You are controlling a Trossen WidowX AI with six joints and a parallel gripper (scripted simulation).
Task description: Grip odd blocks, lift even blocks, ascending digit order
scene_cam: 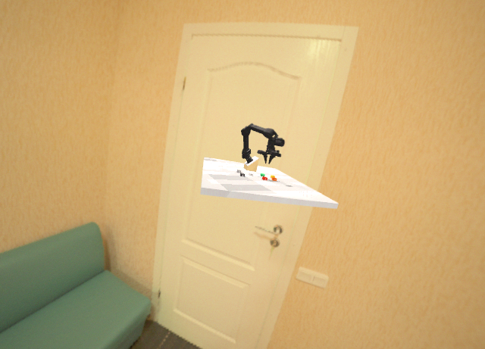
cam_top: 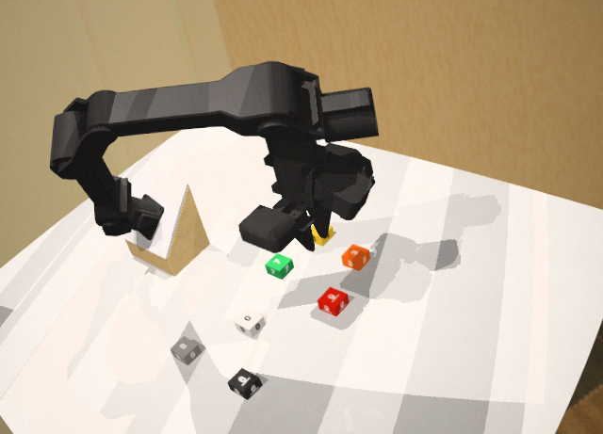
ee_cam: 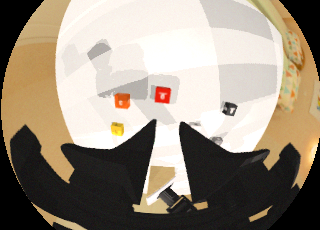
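Now: gripper tip 10 mm short of the black block, 180 mm to the left of it and 120 mm above it. Also, from my gripper tip: orange block 40 mm behind, 100 mm to the left, 120 mm below; white block 70 mm behind, 100 mm to the right, 120 mm below; red block 10 mm to the left, 120 mm below.
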